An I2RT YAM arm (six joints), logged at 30 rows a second.
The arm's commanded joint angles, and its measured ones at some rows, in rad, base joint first. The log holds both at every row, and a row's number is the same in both.
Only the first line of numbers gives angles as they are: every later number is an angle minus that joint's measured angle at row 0.
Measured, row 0:
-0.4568 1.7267 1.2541 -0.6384 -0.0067 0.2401
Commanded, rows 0 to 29:
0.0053 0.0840 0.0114 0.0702 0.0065 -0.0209
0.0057 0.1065 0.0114 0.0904 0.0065 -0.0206
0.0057 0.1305 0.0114 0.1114 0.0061 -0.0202
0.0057 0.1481 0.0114 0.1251 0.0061 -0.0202
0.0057 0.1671 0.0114 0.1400 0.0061 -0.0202
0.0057 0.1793 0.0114 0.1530 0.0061 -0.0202
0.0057 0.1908 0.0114 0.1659 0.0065 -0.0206
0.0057 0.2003 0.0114 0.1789 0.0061 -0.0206
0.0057 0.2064 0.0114 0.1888 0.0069 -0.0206
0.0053 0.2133 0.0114 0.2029 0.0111 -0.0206
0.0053 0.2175 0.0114 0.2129 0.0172 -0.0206
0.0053 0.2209 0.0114 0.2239 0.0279 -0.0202
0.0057 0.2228 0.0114 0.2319 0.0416 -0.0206
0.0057 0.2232 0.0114 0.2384 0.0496 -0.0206
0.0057 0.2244 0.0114 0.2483 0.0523 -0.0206
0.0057 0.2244 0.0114 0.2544 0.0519 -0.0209
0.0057 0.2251 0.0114 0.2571 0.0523 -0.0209
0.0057 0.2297 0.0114 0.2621 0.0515 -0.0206
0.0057 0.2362 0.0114 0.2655 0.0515 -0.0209
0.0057 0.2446 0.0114 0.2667 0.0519 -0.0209
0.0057 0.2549 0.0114 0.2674 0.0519 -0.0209
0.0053 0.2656 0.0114 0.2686 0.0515 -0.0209
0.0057 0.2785 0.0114 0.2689 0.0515 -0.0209
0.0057 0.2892 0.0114 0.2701 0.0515 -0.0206
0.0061 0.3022 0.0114 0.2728 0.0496 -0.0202
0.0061 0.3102 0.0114 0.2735 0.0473 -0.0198
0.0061 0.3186 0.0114 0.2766 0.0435 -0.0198
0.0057 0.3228 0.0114 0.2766 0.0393 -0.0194
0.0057 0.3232 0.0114 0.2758 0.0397 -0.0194
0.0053 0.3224 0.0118 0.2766 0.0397 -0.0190
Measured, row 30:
0.0007 0.2991 0.0038 0.2792 0.0435 -0.0187
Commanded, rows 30 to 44:
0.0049 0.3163 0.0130 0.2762 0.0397 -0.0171
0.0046 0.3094 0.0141 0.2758 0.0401 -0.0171
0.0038 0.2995 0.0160 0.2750 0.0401 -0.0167
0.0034 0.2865 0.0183 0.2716 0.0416 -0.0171
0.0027 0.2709 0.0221 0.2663 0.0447 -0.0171
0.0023 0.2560 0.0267 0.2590 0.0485 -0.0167
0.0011 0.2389 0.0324 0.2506 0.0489 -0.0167
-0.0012 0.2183 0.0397 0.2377 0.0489 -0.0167
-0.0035 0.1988 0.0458 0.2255 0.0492 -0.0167
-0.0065 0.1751 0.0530 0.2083 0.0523 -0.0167
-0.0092 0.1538 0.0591 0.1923 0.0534 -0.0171
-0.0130 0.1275 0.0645 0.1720 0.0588 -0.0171
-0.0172 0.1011 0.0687 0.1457 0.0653 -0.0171
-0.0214 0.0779 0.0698 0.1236 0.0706 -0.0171
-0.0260 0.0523 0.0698 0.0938 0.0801 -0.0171
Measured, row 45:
-0.0092 0.1404 0.0355 0.1217 0.0500 -0.0156
